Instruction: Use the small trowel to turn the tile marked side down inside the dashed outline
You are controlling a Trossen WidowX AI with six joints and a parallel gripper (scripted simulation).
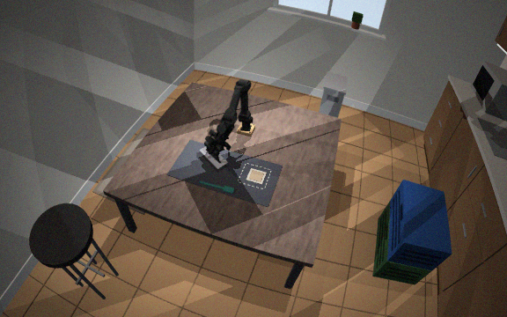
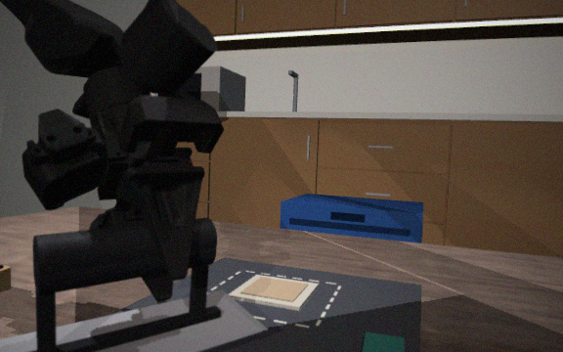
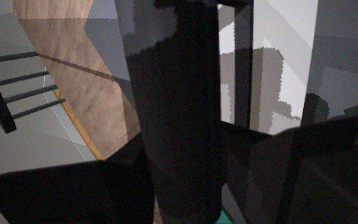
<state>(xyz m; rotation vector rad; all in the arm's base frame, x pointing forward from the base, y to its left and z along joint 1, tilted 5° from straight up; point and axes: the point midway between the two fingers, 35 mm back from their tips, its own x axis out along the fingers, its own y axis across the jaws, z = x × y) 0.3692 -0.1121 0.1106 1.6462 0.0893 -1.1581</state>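
Now: the trowel 2 cm behind my gripper tip, 2 cm to the left of it and 1 cm below it. The rest, counted from my gripper tip: tile: 1 cm ahead, 29 cm to the left, 9 cm below; then grey mat: 1 cm ahead, 9 cm to the left, 12 cm below; then teal tool: 15 cm ahead, 10 cm to the left, 9 cm below.
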